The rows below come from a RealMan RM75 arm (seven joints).
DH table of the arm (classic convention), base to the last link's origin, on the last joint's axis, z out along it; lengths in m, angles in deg. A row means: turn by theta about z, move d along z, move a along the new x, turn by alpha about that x. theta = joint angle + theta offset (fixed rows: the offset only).
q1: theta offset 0; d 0.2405; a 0; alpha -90
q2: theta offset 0; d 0; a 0; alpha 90
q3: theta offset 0; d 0.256; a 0; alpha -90
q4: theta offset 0; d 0; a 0; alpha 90
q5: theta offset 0; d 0.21; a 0; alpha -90
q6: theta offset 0; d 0; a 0; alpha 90
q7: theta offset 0; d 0.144; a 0; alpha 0
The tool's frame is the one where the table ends.
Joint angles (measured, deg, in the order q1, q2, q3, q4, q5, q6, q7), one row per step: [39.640 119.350 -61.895 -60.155 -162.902 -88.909 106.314]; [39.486 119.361 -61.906 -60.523 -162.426 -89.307 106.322]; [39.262 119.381 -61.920 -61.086 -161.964 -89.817 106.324]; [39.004 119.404 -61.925 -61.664 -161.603 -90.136 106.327]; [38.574 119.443 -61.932 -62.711 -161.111 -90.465 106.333]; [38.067 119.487 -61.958 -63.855 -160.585 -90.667 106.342]
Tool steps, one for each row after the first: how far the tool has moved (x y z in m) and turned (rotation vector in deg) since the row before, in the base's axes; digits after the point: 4 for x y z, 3 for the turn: [-0.0011 -0.0008 0.0001 -0.110 0.469 -0.035]; [-0.0012 -0.0011 0.0005 -0.095 0.447 -0.006]; [-0.0008 -0.0007 0.0007 0.078 0.340 0.061]; [-0.0014 -0.0006 0.0017 0.351 0.435 0.265]; [-0.0013 -0.0005 0.0019 0.501 0.440 0.348]
